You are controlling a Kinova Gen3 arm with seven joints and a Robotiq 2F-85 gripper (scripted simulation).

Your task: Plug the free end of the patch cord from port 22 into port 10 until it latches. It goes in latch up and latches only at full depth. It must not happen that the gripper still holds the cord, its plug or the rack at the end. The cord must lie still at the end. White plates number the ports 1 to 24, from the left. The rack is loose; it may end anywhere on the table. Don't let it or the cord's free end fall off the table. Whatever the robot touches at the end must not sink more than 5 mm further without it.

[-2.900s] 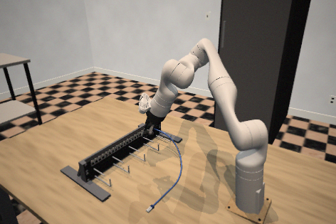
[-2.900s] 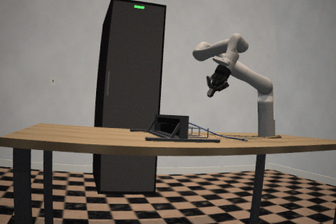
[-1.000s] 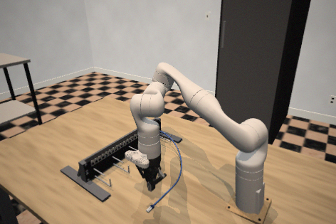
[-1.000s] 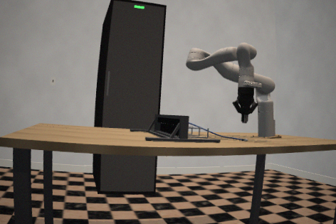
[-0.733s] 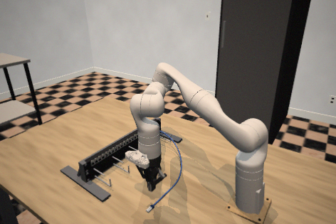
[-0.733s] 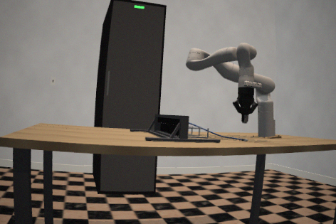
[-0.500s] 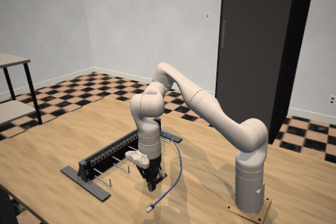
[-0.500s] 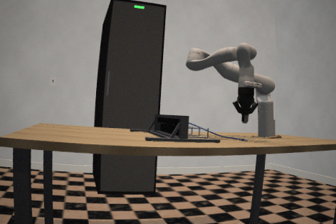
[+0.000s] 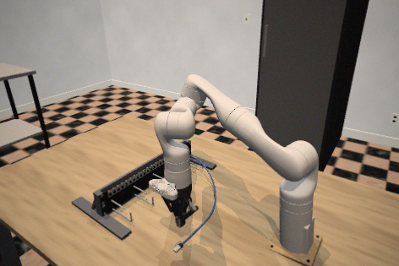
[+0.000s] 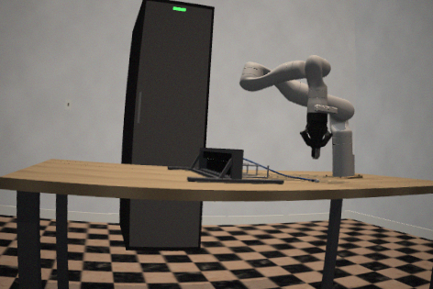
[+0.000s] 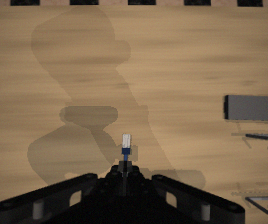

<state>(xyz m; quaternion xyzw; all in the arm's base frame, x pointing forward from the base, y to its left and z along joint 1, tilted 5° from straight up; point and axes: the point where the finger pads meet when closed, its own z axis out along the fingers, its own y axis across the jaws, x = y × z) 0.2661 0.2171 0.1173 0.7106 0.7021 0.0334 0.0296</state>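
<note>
My gripper is now 9 cm above the plug and 2 cm to the right of it.
</note>
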